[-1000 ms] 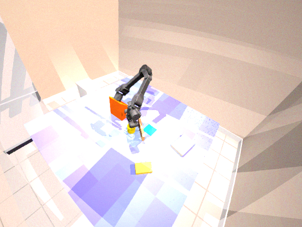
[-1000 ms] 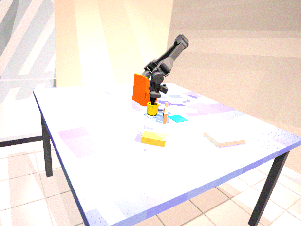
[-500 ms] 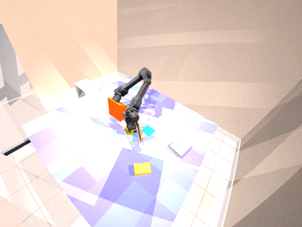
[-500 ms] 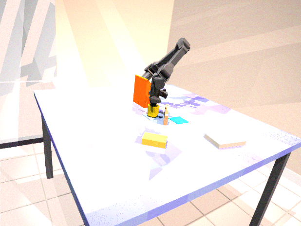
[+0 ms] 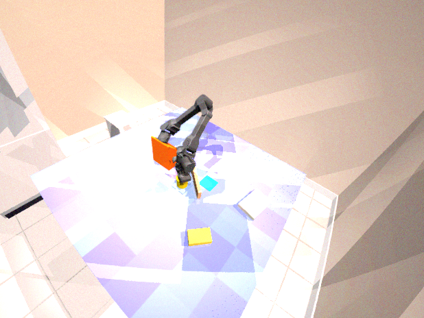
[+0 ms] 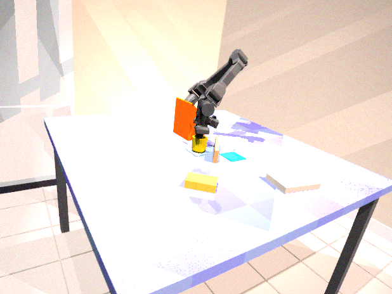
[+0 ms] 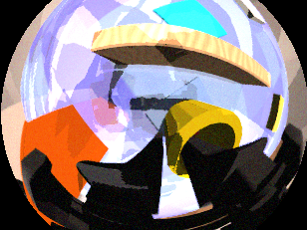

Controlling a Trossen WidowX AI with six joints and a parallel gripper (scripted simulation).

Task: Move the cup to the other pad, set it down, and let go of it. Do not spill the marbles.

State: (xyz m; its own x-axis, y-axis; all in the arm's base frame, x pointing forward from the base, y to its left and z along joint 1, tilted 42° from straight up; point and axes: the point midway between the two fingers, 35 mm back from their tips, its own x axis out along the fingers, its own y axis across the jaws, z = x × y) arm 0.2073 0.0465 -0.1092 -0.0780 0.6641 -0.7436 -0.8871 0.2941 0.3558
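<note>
Right now my gripper tip is 30 mm short of the pale blue pad, 10 mm to the left of it and 40 mm above it. The rest, counted from my gripper tip: cyan pad: 130 mm ahead, 120 mm to the left, 40 mm below; then tan board: 80 mm ahead, 50 mm to the left, 20 mm below; then yellow cup: 20 mm ahead, 10 mm to the right.
</note>
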